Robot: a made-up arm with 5 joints.
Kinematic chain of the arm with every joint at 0, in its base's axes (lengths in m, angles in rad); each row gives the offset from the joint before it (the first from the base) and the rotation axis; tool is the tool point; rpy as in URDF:
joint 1: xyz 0.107 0 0.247 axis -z
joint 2: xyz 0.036 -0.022 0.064 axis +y
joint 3: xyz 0.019 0 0.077 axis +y
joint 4: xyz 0.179 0 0.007 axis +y
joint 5: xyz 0.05 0.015 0 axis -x
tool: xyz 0 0 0 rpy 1.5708 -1.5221 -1.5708
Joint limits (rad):
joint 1: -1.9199..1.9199
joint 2: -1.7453..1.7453
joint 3: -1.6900..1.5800
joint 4: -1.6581..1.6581
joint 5: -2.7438..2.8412
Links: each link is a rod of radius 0.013 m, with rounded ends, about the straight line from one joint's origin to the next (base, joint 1, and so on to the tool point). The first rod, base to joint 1, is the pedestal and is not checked.
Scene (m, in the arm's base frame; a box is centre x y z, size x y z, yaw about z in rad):
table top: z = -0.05
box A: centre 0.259 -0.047 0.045 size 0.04 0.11 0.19 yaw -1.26
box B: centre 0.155 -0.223 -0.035 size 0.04 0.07 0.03 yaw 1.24
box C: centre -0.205 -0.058 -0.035 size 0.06 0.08 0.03 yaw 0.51
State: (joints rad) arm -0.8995 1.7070 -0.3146 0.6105 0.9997
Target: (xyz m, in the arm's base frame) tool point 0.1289 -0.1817 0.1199
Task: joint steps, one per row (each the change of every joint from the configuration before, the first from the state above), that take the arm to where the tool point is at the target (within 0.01 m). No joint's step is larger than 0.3 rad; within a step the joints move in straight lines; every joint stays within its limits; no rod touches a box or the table.
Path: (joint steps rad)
1: 0.2336 -0.2789 0.0861 -0.1547 0.0726
2: 0.2337 -0.2789 0.0860 -0.1547 0.0726
3: 0.2336 -0.2790 0.0861 -0.1546 0.0726
4: 0.2337 -0.2789 0.0860 -0.1547 0.0726
5: 0.2336 -0.2789 0.0861 -0.1547 0.0726
6: 0.2860 0.2274 -0.0639 0.2779 -0.0908
7: 0.2860 0.2274 -0.0639 0.2779 -0.0907
8: 0.2859 0.2274 -0.0639 0.2779 -0.0908
9: 0.2860 0.2274 -0.0639 0.2779 -0.0907

